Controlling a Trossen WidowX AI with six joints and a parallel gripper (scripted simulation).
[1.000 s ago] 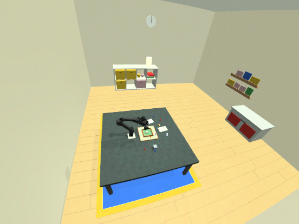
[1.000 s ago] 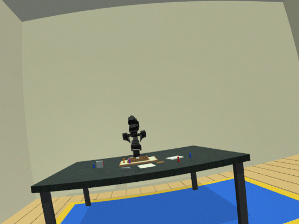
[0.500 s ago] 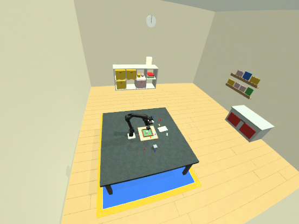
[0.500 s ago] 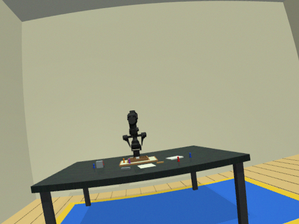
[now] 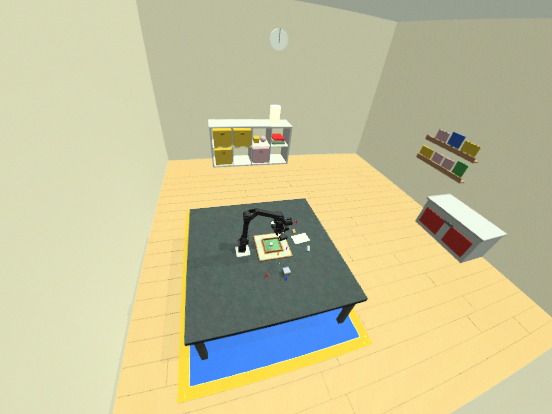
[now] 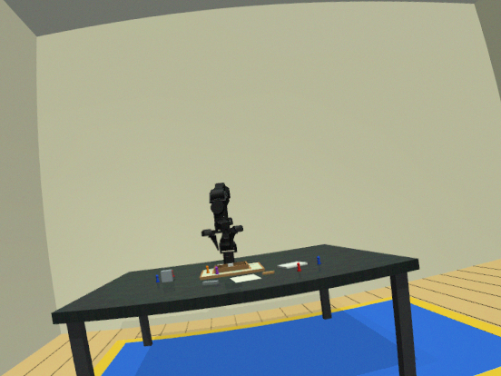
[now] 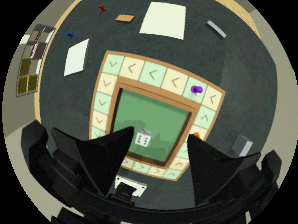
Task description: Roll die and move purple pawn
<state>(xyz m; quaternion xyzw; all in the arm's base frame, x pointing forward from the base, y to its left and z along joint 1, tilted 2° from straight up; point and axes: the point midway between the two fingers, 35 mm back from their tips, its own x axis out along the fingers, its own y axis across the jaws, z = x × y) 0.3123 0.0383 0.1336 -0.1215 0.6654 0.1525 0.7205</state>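
My gripper tip is now 7 cm short of the purple pawn, 4 cm to the left of it and 8 cm above it. Also, from my gripper tip: orange pawn (1 cm behind, 10 cm to the right, 8 cm below); then white die (6 cm behind, 1 cm to the left, 9 cm below); then green-floored tray (5 cm behind, 1 cm to the left, 10 cm below).
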